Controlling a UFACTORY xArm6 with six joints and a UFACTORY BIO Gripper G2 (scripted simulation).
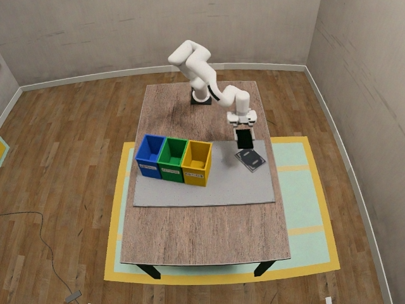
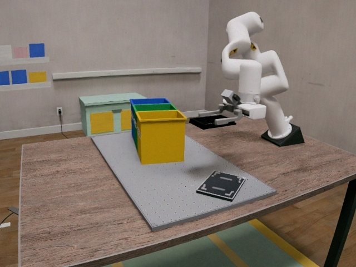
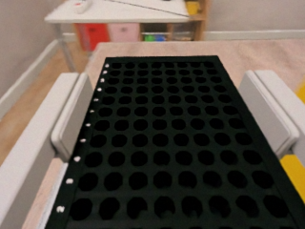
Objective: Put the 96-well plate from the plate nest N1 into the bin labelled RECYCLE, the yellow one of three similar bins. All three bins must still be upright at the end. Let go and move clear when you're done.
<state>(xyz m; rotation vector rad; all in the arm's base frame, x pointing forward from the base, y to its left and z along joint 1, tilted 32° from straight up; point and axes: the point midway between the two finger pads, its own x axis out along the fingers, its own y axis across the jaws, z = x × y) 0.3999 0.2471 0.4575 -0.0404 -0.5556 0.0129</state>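
Right now my hand is 26 cm to the left of the yellow recycle bin, 13 cm above it and 7 cm short of it. The rest, counted from my hand: black 96-well plate (1 cm below); then plate nest N1 (22 cm below, 6 cm to the left, 1 cm behind); then green bin (38 cm to the right, 13 cm below, 4 cm ahead).
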